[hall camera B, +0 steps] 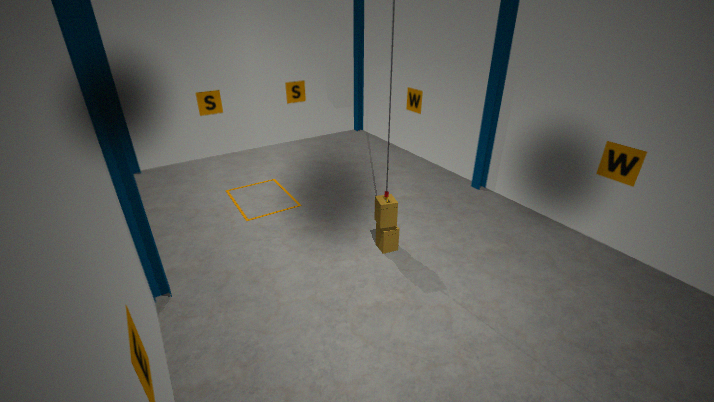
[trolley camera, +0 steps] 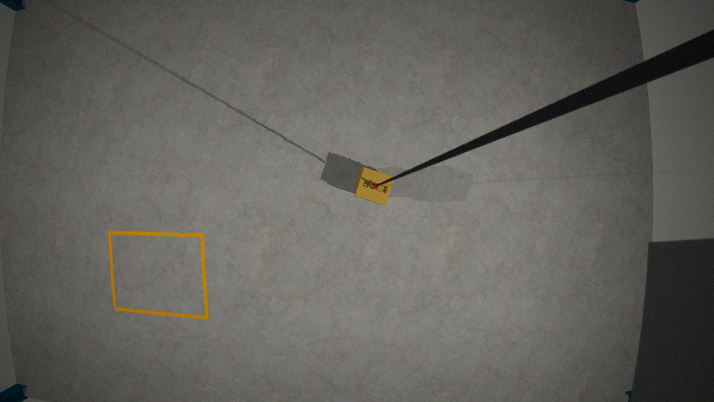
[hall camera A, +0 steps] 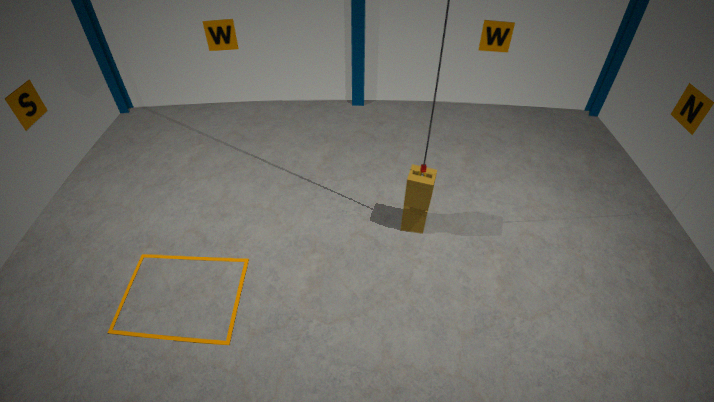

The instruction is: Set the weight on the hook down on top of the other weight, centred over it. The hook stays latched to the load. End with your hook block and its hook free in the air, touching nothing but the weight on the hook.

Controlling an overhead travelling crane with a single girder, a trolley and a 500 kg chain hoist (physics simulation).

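The red hook block with its hook hangs on the chain and is latched to the top of a yellow weight. This weight hangs upright over the other yellow weight, which stands on the floor. In hall camera B the upper weight sits slightly left of the lower one, with a thin dark band between them. In hall camera A their outlines meet. Whether they touch is too small to tell. The lower weight is hidden beneath the upper one in the trolley view.
An orange marked rectangle lies on the floor, well to the south of the weights. Blue columns stand along the walls. The weights' shadows lie on the floor on both sides of them.
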